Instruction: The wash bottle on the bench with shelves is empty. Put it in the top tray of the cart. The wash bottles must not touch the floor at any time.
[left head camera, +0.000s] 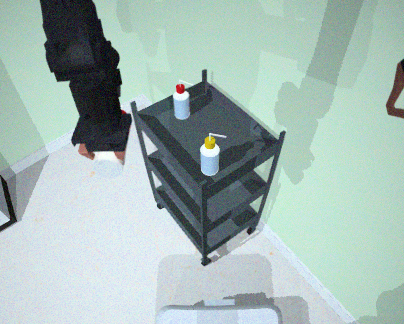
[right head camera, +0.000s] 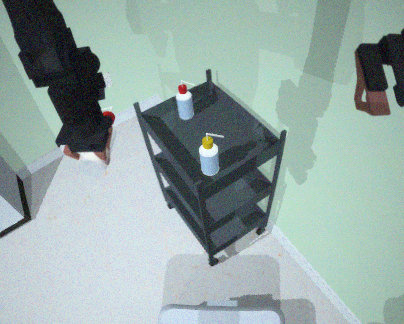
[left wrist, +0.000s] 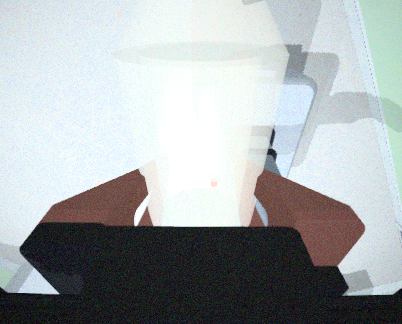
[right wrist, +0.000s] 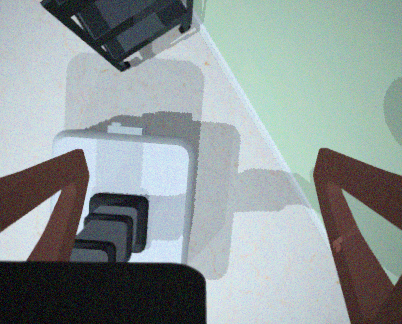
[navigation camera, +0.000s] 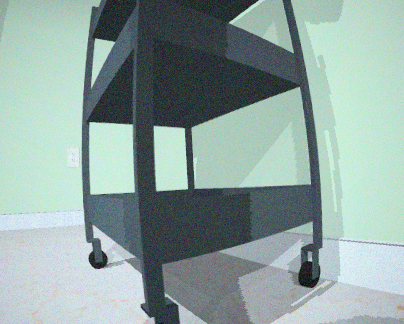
Observation:
In view: my left gripper (left head camera: 112, 162), my right gripper (right wrist: 201, 161), a white wash bottle (right head camera: 89, 164) and a cart (navigation camera: 179, 71).
The white wash bottle also shows in the left head camera view (left head camera: 105, 164) and in the left wrist view (left wrist: 200, 92). My left gripper shows as well in the right head camera view (right head camera: 98, 162) and in the left wrist view (left wrist: 201, 162). The cart shows as well in the left head camera view (left head camera: 211, 210) and in the right head camera view (right head camera: 219, 210). The right wrist view does not show the white wash bottle: it is out of frame. The navigation camera view does not show the white wash bottle: it is out of frame.

